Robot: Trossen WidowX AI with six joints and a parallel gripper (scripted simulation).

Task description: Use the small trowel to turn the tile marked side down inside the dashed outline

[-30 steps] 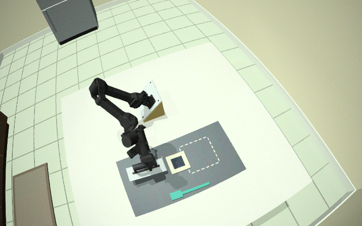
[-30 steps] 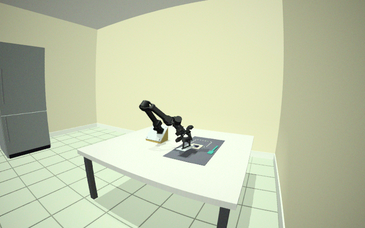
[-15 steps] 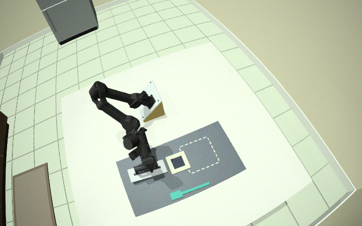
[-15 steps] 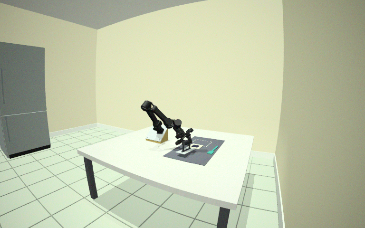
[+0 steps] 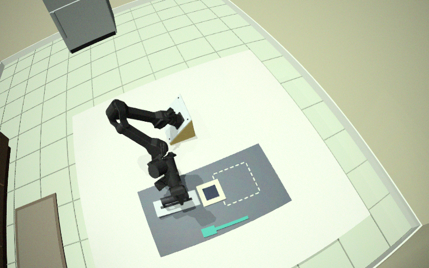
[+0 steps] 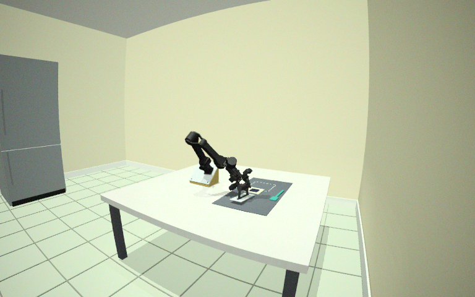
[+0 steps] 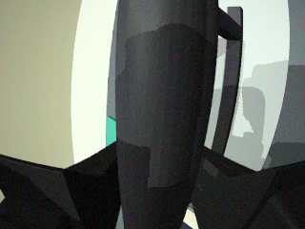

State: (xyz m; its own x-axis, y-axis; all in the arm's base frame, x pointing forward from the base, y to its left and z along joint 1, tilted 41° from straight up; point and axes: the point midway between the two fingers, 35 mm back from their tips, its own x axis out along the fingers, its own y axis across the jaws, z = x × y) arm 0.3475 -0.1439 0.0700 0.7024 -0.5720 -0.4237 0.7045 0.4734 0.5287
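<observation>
My gripper tip is 10 mm past the tile, 140 mm to the right of it and 50 mm above it. The rest, counted from my gripper tip: grey mat (20 mm ahead, 130 mm to the left, 80 mm below); teal flat tool (160 mm ahead, 100 mm to the left, 50 mm below).
</observation>
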